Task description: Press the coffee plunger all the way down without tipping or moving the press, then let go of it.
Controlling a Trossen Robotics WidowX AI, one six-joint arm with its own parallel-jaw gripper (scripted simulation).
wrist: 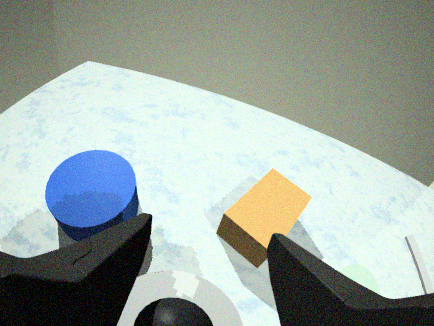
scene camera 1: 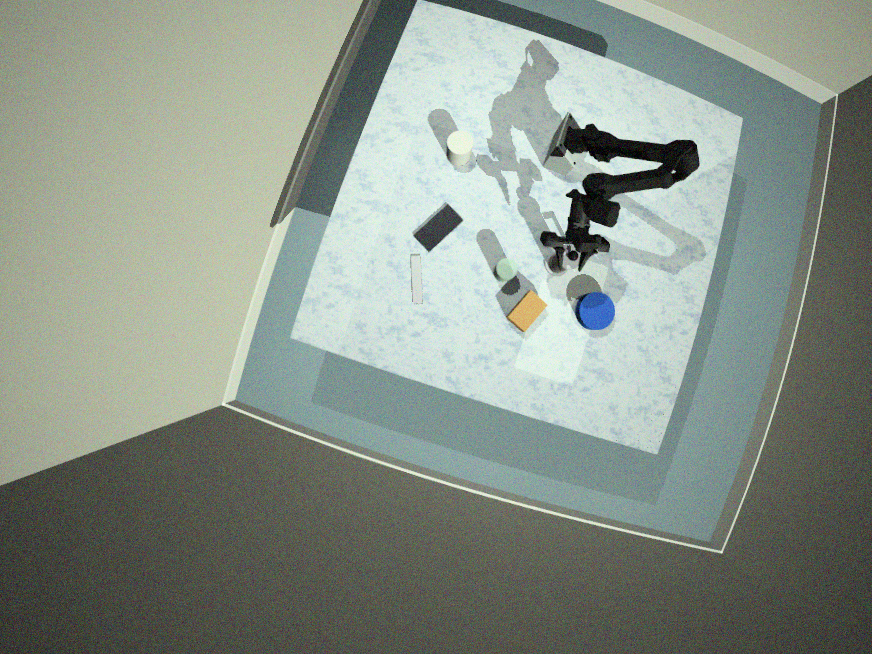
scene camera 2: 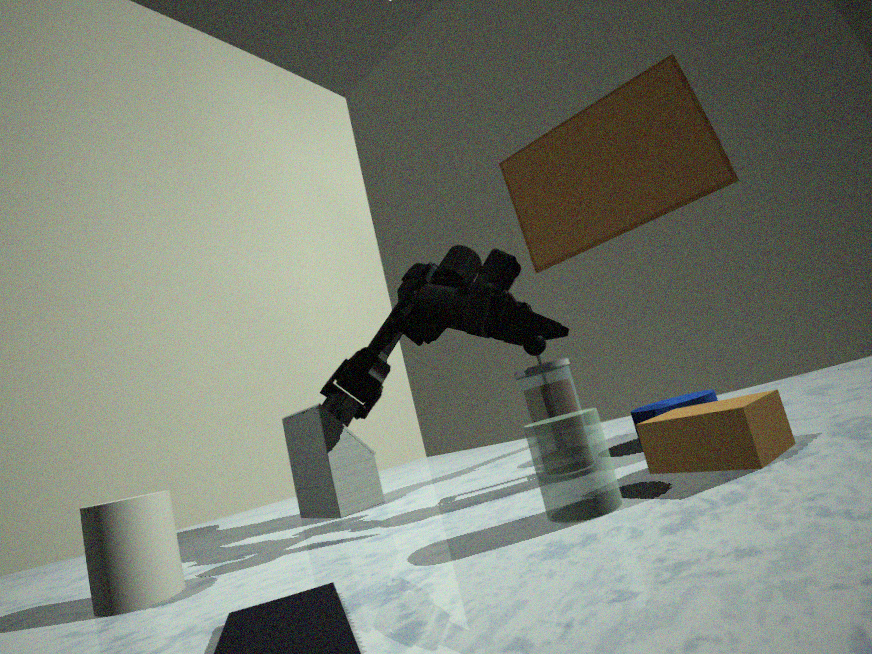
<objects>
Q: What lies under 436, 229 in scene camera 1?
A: A dark slab.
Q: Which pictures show my gripper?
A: The wrist view, scene camera 1 and scene camera 2: all of them.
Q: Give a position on a pale green glass cylinder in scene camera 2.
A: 570, 455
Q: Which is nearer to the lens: the coffee press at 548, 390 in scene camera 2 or the blue cylinder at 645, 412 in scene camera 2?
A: The coffee press.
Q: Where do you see a blue cylinder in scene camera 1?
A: At 595, 311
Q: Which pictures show the orange box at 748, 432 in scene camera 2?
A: The wrist view, scene camera 1 and scene camera 2: all of them.
</objects>
